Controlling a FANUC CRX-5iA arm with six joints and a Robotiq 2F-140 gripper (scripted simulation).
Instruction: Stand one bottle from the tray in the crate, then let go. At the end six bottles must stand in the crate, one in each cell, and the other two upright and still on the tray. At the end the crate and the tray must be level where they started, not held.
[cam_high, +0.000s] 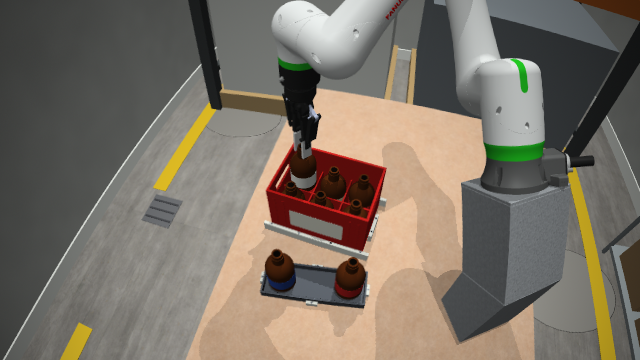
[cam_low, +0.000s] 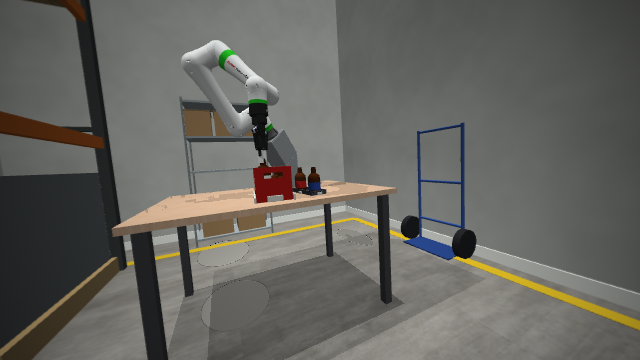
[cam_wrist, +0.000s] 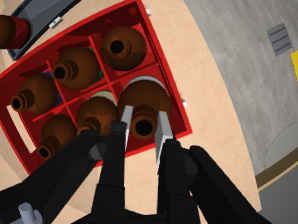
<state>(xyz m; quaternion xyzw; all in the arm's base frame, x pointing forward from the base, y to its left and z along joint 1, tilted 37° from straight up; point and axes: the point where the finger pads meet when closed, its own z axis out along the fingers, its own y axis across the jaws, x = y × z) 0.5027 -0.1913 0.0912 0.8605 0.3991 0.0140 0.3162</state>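
Now: the white-banded bottle 9 cm below my hand. Round my hand: red-labelled bottle 16 cm behind, 29 cm to the left, 15 cm below; tray 7 cm behind, 29 cm to the left, 22 cm below; crate 8 cm behind, 6 cm to the left, 15 cm below.
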